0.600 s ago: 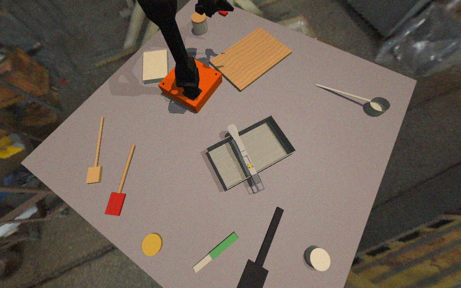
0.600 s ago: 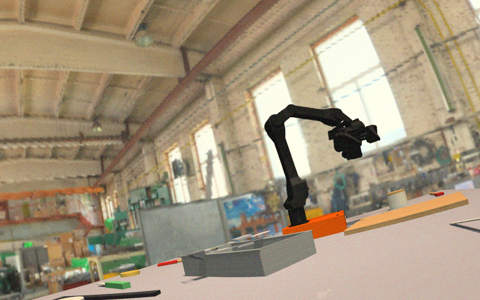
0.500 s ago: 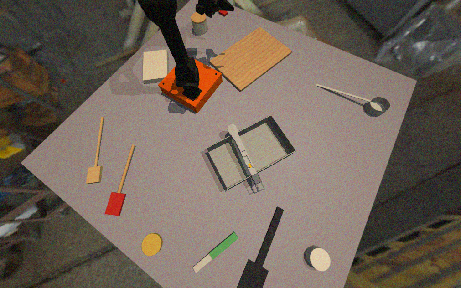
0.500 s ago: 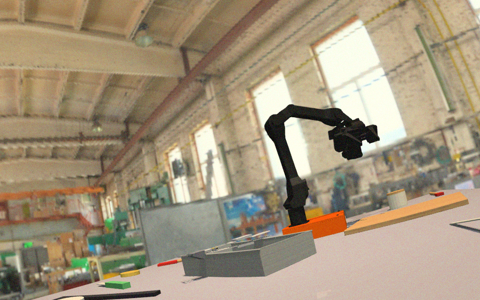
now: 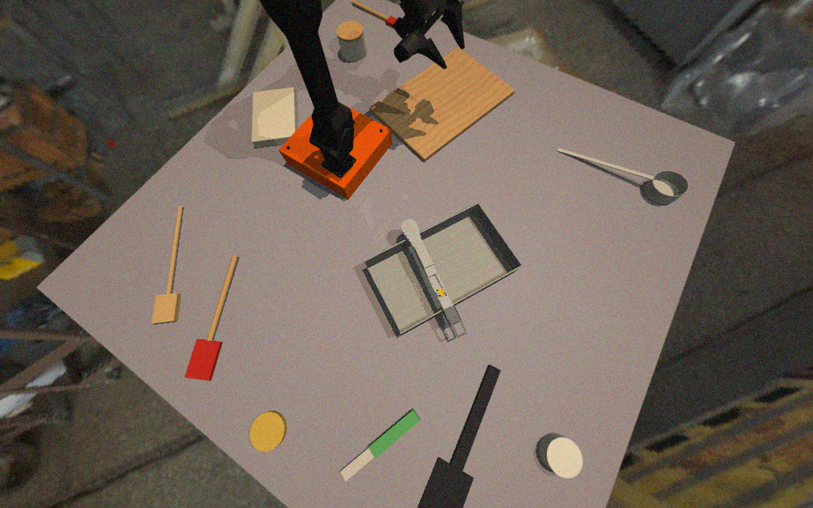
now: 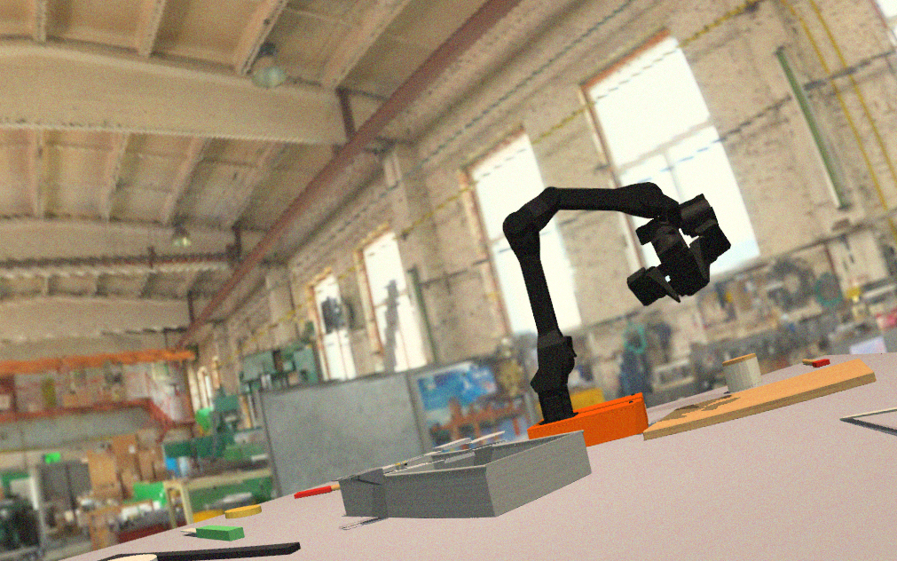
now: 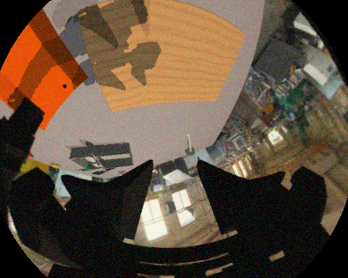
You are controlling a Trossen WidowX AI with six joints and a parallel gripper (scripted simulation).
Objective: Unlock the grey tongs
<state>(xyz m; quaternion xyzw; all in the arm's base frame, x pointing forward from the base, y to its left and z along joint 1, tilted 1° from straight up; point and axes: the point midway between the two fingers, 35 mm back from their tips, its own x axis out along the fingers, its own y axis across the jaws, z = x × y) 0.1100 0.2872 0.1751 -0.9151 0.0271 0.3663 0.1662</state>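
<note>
My gripper tip is 250 mm short of the yellow lock piece, 420 mm to the left of it and 140 mm above it. The rest, counted from my gripper tip: wooden board 50 mm behind, 70 mm to the left, 200 mm below; then cork-topped jar 400 mm behind, 90 mm to the left, 170 mm below; then grey roasting tin 220 mm ahead, 370 mm to the right, 180 mm below.
</note>
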